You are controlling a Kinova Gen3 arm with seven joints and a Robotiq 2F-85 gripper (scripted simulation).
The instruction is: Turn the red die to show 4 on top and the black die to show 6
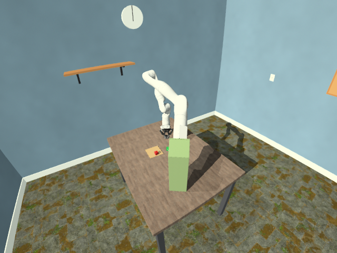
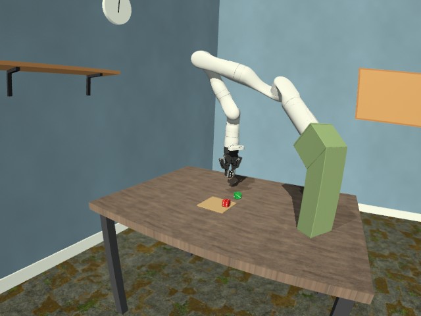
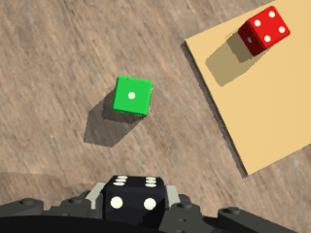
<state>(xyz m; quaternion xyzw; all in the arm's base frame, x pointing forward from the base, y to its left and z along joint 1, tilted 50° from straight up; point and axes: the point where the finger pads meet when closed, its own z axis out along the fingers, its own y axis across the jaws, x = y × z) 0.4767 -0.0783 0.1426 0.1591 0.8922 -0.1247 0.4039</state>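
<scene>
Right now the green die is 60 mm behind my hand, 30 mm to the left of it and 100 mm below it. Round my hand: black die (10 mm below); tan mat (10 mm behind, 160 mm to the left, 120 mm below); red die (60 mm behind, 160 mm to the left, 100 mm below).
</scene>
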